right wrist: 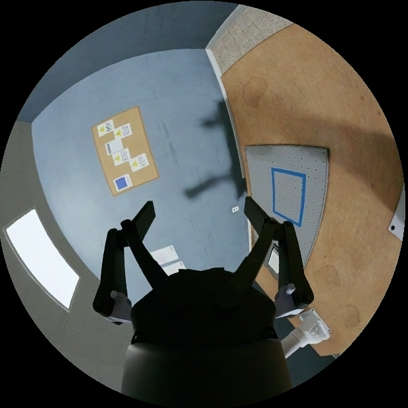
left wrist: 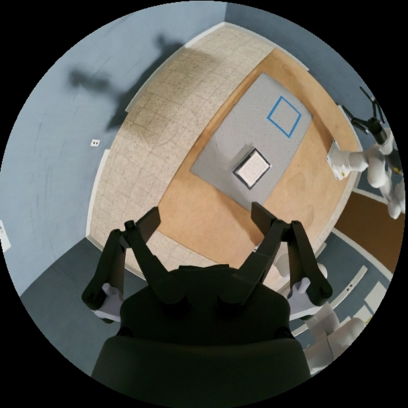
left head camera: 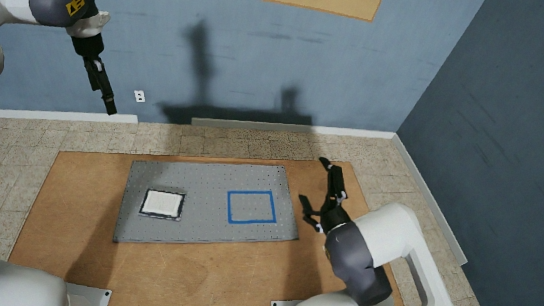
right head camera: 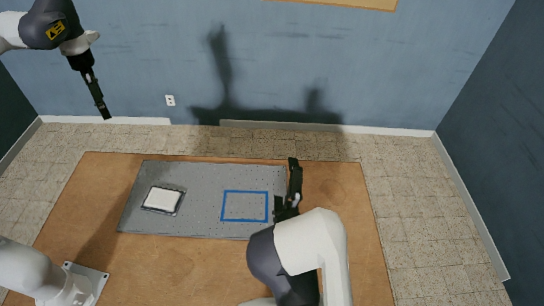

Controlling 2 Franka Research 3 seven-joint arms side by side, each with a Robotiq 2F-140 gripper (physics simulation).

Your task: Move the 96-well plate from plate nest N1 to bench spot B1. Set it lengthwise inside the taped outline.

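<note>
The white 96-well plate (left head camera: 162, 203) (right head camera: 162, 199) (left wrist: 252, 168) (right wrist: 274, 259) sits in the dark-rimmed nest (left head camera: 160, 217) (left wrist: 241, 181) on the left part of the grey board in the head views. The blue taped outline (left head camera: 250, 191) (right head camera: 245, 191) (left wrist: 291, 106) (right wrist: 289, 171) lies on the board's right part, with bare board inside. My left gripper (left head camera: 111, 107) (right head camera: 106, 116) (left wrist: 204, 212) is open and empty, high up beyond the plate at the upper left. My right gripper (left head camera: 313, 180) (right head camera: 284, 180) (right wrist: 199, 206) is open and empty, above the board's right side, beside the outline.
The grey perforated board (left head camera: 205, 175) (right head camera: 200, 175) (left wrist: 230, 130) (right wrist: 315, 175) lies on a wooden table (left head camera: 200, 270) (right head camera: 175, 270). A blue wall (left head camera: 250, 75) stands behind the table. The right arm (left head camera: 387, 232) (right head camera: 310, 240) reaches over the table's right side.
</note>
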